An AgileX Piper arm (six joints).
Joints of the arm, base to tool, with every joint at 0 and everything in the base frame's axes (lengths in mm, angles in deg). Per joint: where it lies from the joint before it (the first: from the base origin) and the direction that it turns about. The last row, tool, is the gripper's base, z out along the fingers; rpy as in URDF.
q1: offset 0 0 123 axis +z
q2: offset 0 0 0 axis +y
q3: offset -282.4 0 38.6 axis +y
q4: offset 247.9 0 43.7 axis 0.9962 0 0.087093
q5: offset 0 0 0 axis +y
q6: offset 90.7 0 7.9 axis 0.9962 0 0.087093
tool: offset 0 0 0 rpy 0 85.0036 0
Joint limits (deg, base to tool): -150..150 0..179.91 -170..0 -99.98..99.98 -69.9..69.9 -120..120
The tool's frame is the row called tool.
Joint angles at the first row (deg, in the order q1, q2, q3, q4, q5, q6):
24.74, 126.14, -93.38, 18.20, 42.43, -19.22
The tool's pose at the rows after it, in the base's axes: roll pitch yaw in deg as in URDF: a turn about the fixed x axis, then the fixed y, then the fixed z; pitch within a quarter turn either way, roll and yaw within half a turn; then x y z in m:
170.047 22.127 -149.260 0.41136 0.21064 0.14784
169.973 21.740 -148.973 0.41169 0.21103 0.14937
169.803 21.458 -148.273 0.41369 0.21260 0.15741
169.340 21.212 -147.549 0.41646 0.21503 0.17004
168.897 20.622 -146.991 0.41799 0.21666 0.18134
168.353 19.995 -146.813 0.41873 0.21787 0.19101
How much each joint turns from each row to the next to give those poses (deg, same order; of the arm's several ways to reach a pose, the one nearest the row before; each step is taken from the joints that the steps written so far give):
0.00, 0.00, 0.00, -0.08, 0.22, 0.00
0.00, 0.08, -0.58, -0.12, 0.94, 0.00
0.00, 0.00, -1.99, -0.23, 2.41, 0.00
0.00, 0.00, -3.04, -0.07, 3.47, 0.12
0.00, 0.00, -2.73, -0.17, 3.45, 0.34
0.00, 0.00, -2.30, -0.04, 3.00, 0.55

